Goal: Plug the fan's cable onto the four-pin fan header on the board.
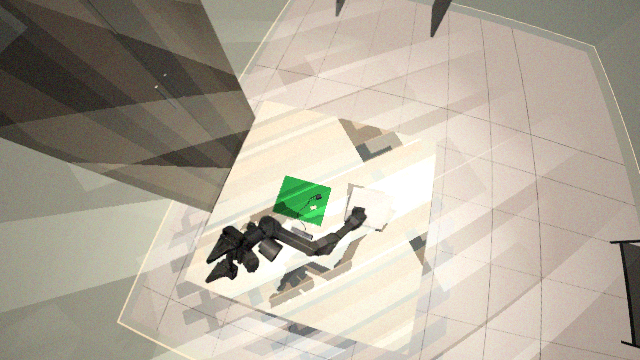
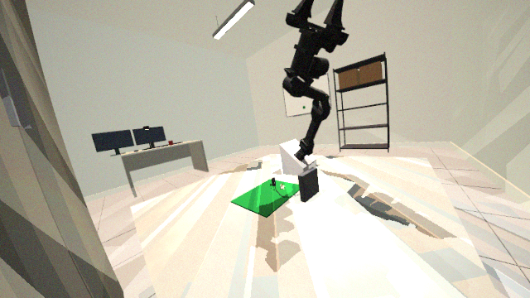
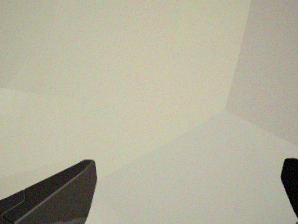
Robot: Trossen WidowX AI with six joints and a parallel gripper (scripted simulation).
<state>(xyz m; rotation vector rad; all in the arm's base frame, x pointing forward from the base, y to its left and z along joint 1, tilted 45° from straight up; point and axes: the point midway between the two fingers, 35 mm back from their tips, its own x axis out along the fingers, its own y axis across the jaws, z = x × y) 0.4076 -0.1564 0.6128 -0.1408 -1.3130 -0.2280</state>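
The fan plug lies 220 mm behind my gripper tip, 410 mm to the right of it and 630 mm below it. The rest, counted from my gripper tip: fan 170 mm behind, 190 mm to the right, 590 mm below; then four-pin fan header 200 mm behind, 340 mm to the right, 650 mm below; then green board 120 mm behind, 380 mm to the right, 660 mm below.
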